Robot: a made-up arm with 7 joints. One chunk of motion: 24 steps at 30 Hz.
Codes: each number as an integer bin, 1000 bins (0 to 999) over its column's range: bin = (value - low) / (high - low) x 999, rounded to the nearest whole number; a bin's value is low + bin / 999 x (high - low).
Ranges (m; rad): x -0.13..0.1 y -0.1..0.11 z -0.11..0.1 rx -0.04..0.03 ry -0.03..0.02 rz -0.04..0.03
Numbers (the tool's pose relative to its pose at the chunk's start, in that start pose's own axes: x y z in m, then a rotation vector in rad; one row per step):
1: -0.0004 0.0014 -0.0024 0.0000 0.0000 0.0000
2: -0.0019 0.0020 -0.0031 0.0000 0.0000 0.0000
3: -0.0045 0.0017 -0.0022 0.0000 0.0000 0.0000
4: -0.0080 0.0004 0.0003 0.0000 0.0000 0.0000
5: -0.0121 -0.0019 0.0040 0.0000 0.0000 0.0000
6: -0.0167 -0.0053 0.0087 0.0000 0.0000 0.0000
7: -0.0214 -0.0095 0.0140 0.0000 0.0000 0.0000
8: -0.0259 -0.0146 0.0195 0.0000 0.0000 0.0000
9: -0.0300 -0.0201 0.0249 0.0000 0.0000 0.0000
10: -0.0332 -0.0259 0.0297 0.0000 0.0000 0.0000
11: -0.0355 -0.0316 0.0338 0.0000 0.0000 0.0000
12: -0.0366 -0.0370 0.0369 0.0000 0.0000 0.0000
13: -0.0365 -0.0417 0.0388 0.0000 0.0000 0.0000
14: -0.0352 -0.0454 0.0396 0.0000 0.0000 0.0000
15: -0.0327 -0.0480 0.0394 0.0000 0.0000 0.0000
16: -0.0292 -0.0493 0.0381 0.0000 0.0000 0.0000
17: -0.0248 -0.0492 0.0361 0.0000 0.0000 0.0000
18: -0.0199 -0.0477 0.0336 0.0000 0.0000 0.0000
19: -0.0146 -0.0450 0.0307 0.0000 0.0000 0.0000
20: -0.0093 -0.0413 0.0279 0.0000 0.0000 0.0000
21: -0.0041 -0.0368 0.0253 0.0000 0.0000 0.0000
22: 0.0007 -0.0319 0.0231 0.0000 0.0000 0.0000
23: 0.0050 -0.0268 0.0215 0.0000 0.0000 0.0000
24: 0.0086 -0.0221 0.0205 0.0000 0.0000 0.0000
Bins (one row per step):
1: 563 482 512 571 599 571
2: 556 485 509 571 599 571
3: 545 484 513 571 599 571
4: 530 478 525 571 599 571
5: 512 467 542 571 599 571
6: 492 451 565 571 599 571
7: 472 431 590 571 599 571
8: 452 406 616 571 599 571
9: 434 380 642 571 599 571
10: 420 353 665 571 599 571
11: 410 325 684 571 599 571
12: 406 300 699 571 599 571
13: 406 277 708 571 599 571
14: 412 260 712 571 599 571
15: 423 247 711 571 599 571
16: 438 241 705 571 599 571
17: 457 242 695 571 599 571
18: 478 249 683 571 599 571
19: 501 262 669 571 599 571
20: 524 279 656 571 599 571
21: 547 301 644 571 599 571
22: 568 324 633 571 599 571
23: 586 348 626 571 599 571
24: 602 371 621 571 599 571

